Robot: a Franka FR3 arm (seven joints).
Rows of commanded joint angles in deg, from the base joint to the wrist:
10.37 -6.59 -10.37 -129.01 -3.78 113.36 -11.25
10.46 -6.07 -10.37 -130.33 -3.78 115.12 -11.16
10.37 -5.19 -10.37 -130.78 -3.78 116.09 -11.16
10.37 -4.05 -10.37 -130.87 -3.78 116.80 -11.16
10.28 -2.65 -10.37 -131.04 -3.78 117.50 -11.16
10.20 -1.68 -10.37 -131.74 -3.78 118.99 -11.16
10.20 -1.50 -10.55 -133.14 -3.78 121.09 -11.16
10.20 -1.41 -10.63 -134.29 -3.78 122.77 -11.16
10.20 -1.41 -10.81 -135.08 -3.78 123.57 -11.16
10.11 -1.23 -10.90 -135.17 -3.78 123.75 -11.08
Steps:
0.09 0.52 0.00 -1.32 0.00 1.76 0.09
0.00 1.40 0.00 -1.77 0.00 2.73 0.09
0.00 2.54 0.00 -1.86 0.00 3.44 0.09
-0.09 3.94 0.00 -2.03 0.00 4.14 0.09
-0.17 4.91 0.00 -2.73 0.00 5.63 0.09
-0.17 5.09 -0.18 -4.13 0.00 7.73 0.09
-0.17 5.18 -0.26 -5.28 0.00 9.41 0.09
-0.17 5.18 -0.44 -6.07 0.00 10.21 0.09
-0.26 5.36 -0.53 -6.16 0.00 10.39 0.17

